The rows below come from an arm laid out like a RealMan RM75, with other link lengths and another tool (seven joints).
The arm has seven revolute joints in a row. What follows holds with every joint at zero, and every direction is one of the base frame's. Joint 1 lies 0.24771 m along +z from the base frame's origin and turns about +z. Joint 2 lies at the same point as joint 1 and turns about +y. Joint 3 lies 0.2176 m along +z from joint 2 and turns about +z. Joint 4 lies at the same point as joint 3 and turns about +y. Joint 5 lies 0.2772 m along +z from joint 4 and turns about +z. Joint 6 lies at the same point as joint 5 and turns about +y. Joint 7 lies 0.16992 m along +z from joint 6 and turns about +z. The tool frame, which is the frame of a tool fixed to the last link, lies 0.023 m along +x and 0.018 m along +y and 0.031 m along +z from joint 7; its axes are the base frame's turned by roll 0, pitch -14.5 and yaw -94.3 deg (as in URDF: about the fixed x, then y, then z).
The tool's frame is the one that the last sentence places.
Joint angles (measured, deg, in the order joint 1, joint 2, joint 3, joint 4, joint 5, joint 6, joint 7), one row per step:
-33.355, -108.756, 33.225, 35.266, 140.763, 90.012, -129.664
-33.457, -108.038, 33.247, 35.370, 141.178, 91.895, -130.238
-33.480, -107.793, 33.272, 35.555, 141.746, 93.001, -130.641
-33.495, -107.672, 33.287, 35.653, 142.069, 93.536, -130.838
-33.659, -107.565, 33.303, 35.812, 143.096, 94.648, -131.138
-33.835, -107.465, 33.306, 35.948, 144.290, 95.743, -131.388
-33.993, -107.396, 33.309, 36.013, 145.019, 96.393, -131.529
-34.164, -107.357, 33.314, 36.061, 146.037, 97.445, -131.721
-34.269, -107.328, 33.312, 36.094, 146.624, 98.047, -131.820
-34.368, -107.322, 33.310, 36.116, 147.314, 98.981, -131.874
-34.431, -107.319, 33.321, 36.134, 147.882, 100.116, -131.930
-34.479, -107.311, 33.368, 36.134, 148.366, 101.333, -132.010
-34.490, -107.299, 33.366, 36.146, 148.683, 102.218, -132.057
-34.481, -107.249, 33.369, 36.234, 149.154, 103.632, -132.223
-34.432, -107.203, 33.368, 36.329, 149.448, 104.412, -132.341
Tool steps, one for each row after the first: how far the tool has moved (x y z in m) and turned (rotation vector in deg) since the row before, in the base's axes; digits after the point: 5 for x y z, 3 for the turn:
0.00127, -0.00347, 0.00486, -1.305, -0.238, 0.257
0.00021, -0.00290, 0.00166, -0.993, 0.040, 0.269
-0.00001, -0.00146, 0.00083, -0.504, 0.068, 0.140
0.00024, -0.00342, 0.00014, -1.353, 0.287, 0.175
-0.00021, -0.00373, 0.00002, -1.441, 0.416, 0.195
0.00011, -0.00200, 0.00007, -0.869, 0.267, 0.081
0.00023, -0.00371, -0.00053, -1.385, 0.220, 0.191
0.00015, -0.00207, -0.00016, -0.783, 0.139, 0.100
0.00057, -0.00333, -0.00051, -1.131, 0.004, 0.095
0.00110, -0.00390, -0.00049, -1.236, -0.208, 0.115
0.00139, -0.00412, -0.00048, -1.288, -0.309, 0.145
0.00096, -0.00298, -0.00010, -0.877, -0.259, 0.121
0.00141, -0.00455, 0.00046, -1.324, -0.371, 0.275
0.00039, -0.00264, 0.00062, -0.708, -0.135, 0.212

